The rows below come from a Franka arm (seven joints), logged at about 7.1 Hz.
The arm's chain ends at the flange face. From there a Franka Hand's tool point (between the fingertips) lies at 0.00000 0.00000 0.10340 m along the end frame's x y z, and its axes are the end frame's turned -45 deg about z.
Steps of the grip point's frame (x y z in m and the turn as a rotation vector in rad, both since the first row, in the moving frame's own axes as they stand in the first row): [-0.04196 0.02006 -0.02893 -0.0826 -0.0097 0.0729]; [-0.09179 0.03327 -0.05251 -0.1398 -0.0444 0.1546]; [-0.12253 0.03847 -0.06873 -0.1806 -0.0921 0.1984]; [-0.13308 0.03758 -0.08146 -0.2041 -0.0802 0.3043]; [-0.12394 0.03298 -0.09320 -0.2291 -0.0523 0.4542]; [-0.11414 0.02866 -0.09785 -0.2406 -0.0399 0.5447]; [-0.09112 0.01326 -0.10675 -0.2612 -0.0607 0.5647]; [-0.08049 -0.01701 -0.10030 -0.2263 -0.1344 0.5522]
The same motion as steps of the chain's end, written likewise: [-0.02056 0.03693 -0.02857 -0.0653 0.0515 0.0729]; [-0.04727 0.07453 -0.05140 -0.1302 0.0675 0.1546]; [-0.06386 0.09353 -0.06662 -0.1928 0.0626 0.1984]; [-0.07325 0.09901 -0.07900 -0.2010 0.0876 0.3043]; [-0.07212 0.08840 -0.09041 -0.1990 0.1250 0.4542]; [-0.06884 0.07778 -0.09487 -0.1983 0.1419 0.5447]; [-0.06235 0.04777 -0.10315 -0.2276 0.1418 0.5647]; [-0.06819 0.01833 -0.09683 -0.2551 0.0650 0.5522]
